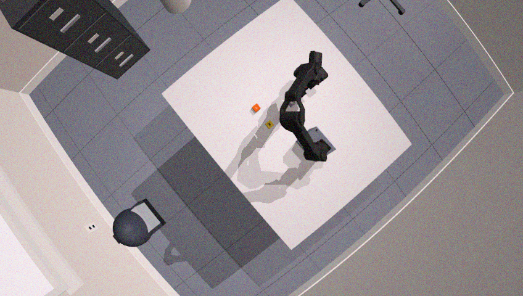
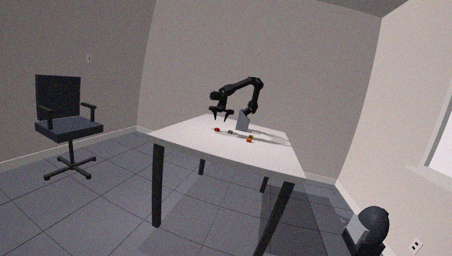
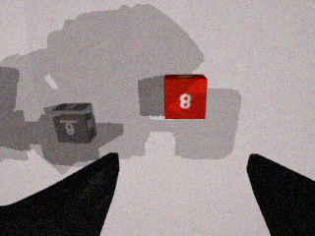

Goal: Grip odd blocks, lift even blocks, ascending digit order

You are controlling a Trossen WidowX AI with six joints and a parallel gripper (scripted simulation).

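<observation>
My gripper tip is 1 cm short of the yellow block, 26 cm to the right of it and 7 cm above it. Also, from my gripper tip: grey block: 10 cm to the left, 7 cm below; then red block: 2 cm ahead, 1 cm to the right, 7 cm below; then orange block: 12 cm ahead, 24 cm to the left, 7 cm below.
</observation>
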